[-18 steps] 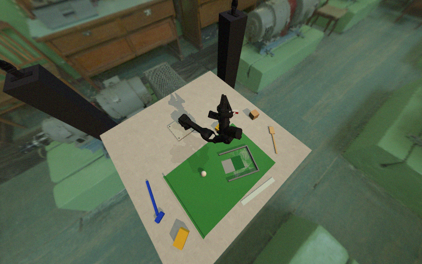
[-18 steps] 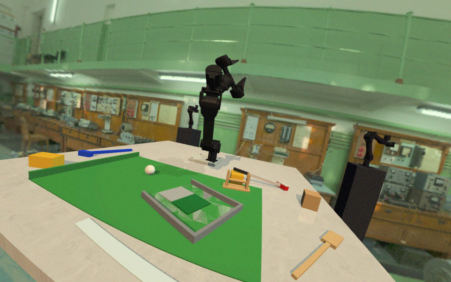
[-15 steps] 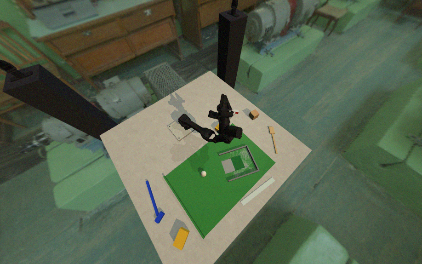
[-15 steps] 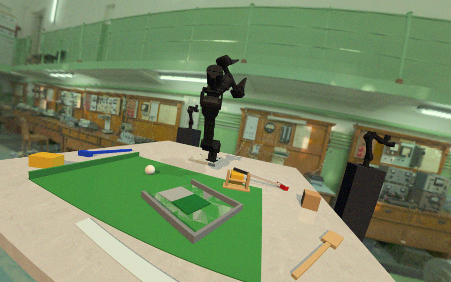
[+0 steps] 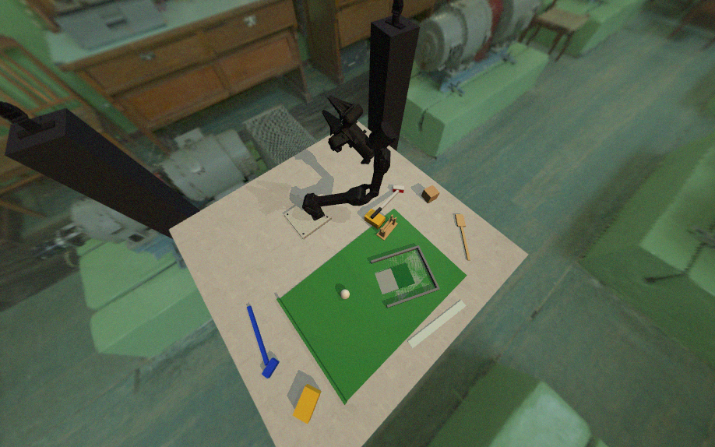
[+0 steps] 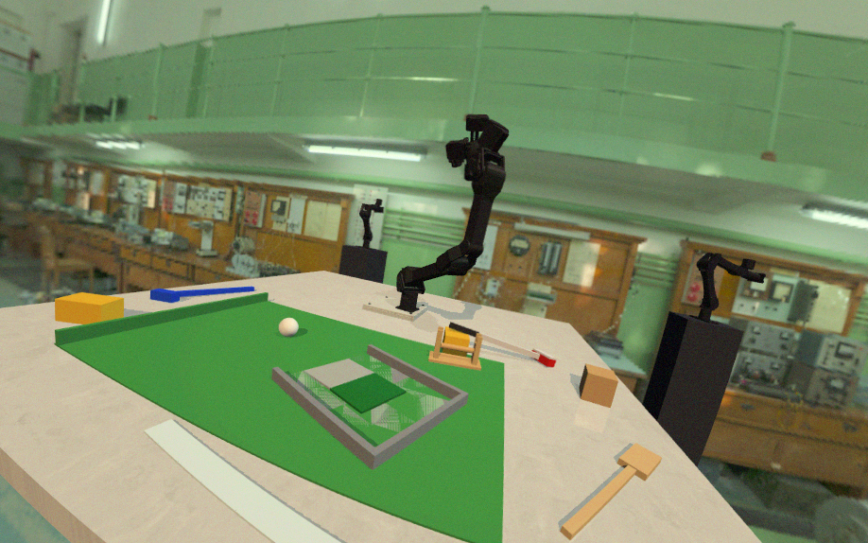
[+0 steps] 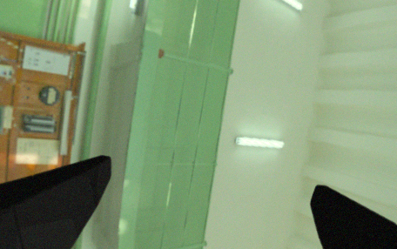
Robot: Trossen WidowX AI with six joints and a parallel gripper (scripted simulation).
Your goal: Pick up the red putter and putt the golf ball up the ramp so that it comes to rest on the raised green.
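Now: the red putter 56 cm below my gripper tip, 22 cm to the left of it and 12 cm ahead of it. From my gripper tip the other things lie so: white golf ball 57 cm below, 42 cm ahead, 22 cm to the right; wooden cube 57 cm below, 44 cm to the left, 21 cm ahead; wooden stand 56 cm below, 25 cm ahead, 13 cm to the left.
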